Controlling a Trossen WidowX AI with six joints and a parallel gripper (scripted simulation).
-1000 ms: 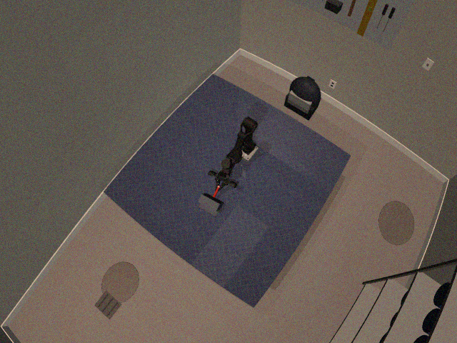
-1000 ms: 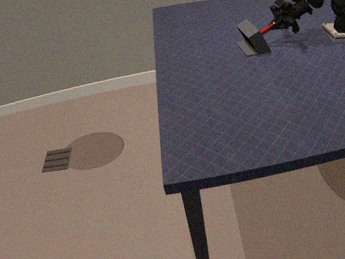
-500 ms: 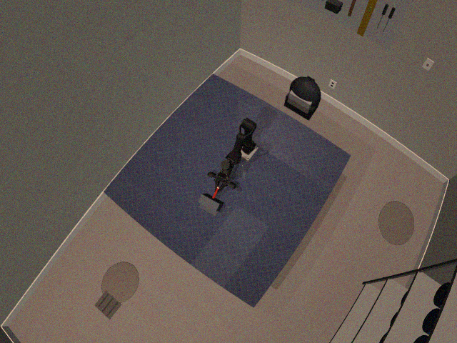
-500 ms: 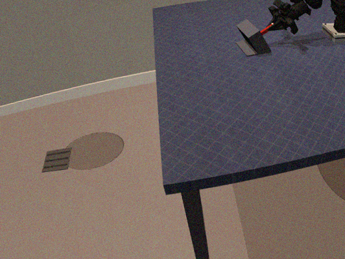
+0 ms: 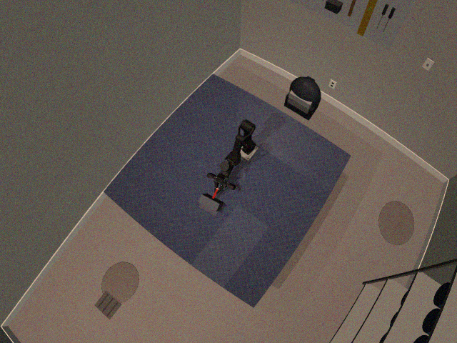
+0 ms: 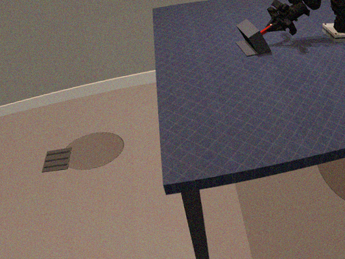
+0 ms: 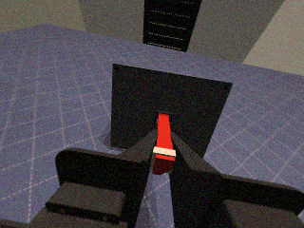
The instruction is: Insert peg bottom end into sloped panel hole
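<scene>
The grey sloped panel is 50 mm ahead of my gripper tip, 30 mm below it and 10 mm to the left of it. The rest, counted from my gripper tip: red peg (10 mm behind, 10 mm above).
</scene>
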